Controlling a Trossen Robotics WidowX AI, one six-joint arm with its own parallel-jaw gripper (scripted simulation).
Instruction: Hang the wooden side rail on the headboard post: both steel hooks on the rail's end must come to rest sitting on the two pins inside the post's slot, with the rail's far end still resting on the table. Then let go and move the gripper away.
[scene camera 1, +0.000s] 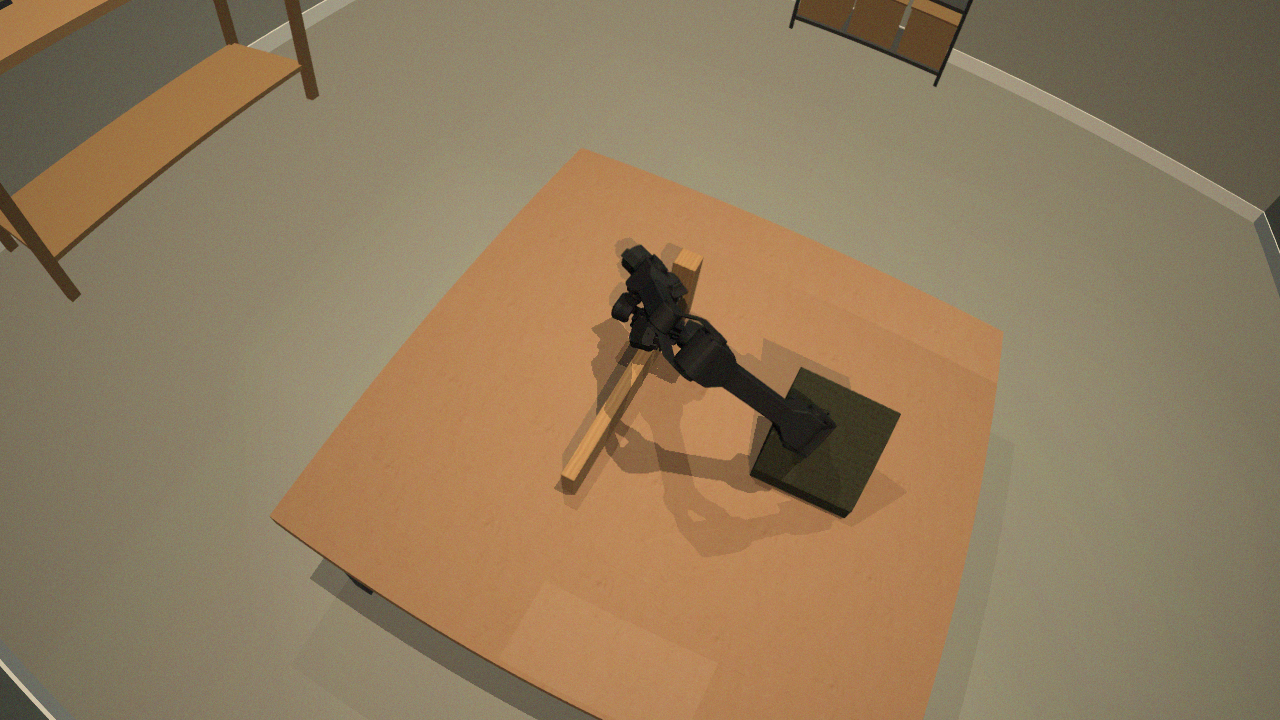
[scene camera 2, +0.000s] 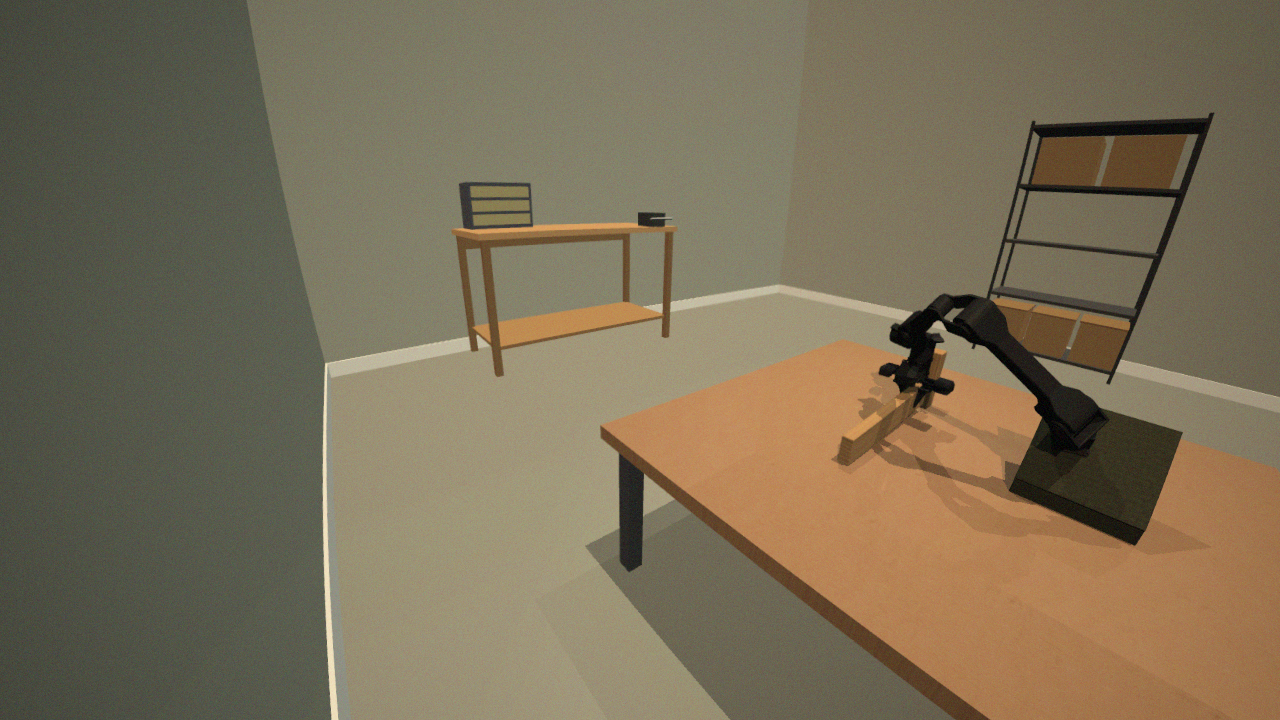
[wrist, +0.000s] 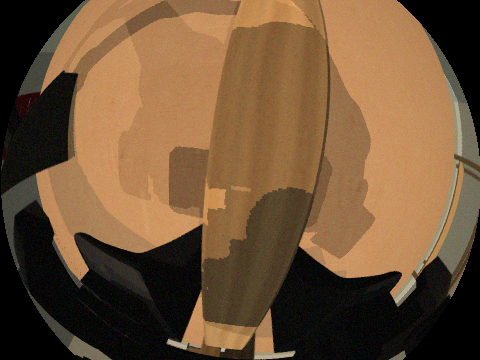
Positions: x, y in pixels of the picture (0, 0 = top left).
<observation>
gripper: scene camera 1; scene camera 2; wrist 244, 227
same spot on gripper: (scene camera 1: 673, 335) = (scene camera 2: 928, 385)
</observation>
